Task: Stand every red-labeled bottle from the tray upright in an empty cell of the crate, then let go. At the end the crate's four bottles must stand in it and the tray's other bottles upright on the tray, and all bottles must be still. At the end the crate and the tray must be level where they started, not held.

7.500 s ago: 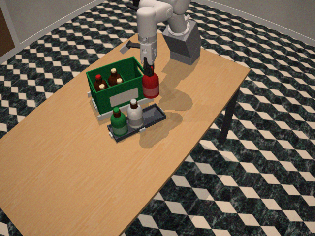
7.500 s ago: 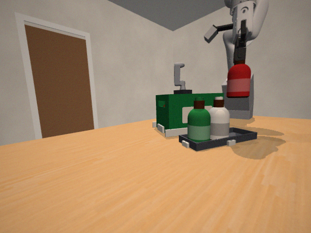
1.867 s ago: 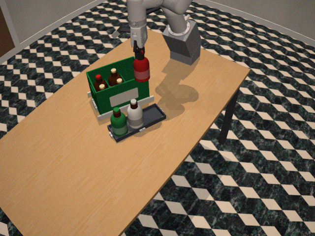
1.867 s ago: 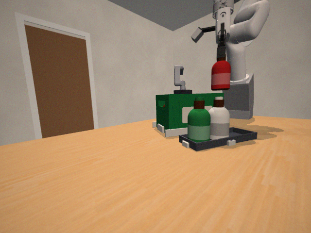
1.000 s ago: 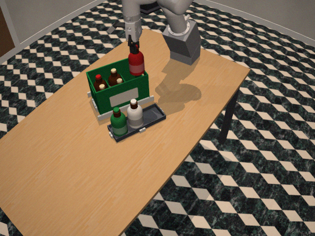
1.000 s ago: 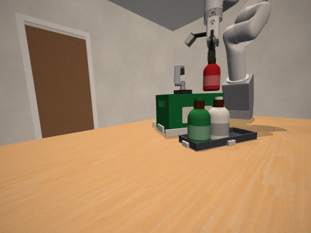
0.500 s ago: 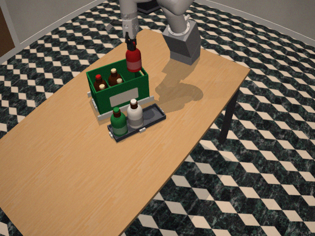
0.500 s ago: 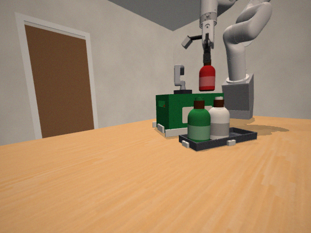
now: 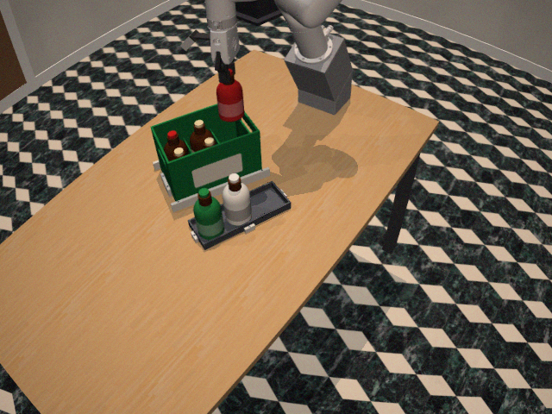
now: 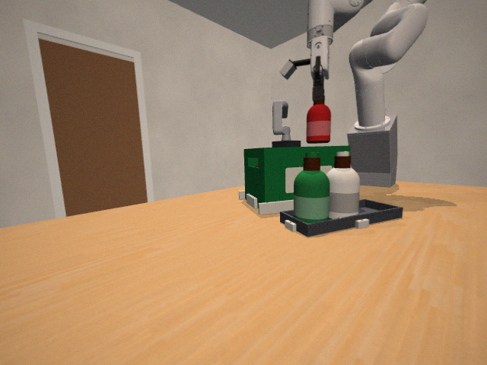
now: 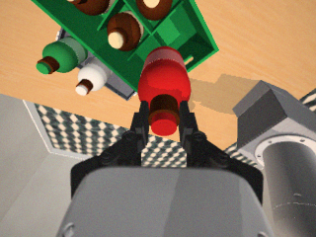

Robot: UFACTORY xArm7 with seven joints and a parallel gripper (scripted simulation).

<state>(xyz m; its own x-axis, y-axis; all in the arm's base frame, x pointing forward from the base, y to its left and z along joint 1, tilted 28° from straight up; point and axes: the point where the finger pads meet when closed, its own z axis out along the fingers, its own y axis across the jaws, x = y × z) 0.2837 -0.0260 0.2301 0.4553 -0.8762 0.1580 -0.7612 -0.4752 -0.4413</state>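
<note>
My gripper is now 7 cm above the red-labeled bottle. The rest, counted from my hand: green crate (8 cm ahead, 3 cm to the right, 25 cm below); then green bottle (23 cm ahead, 15 cm to the left, 25 cm below); then white bottle (15 cm ahead, 17 cm to the left, 25 cm below).
</note>
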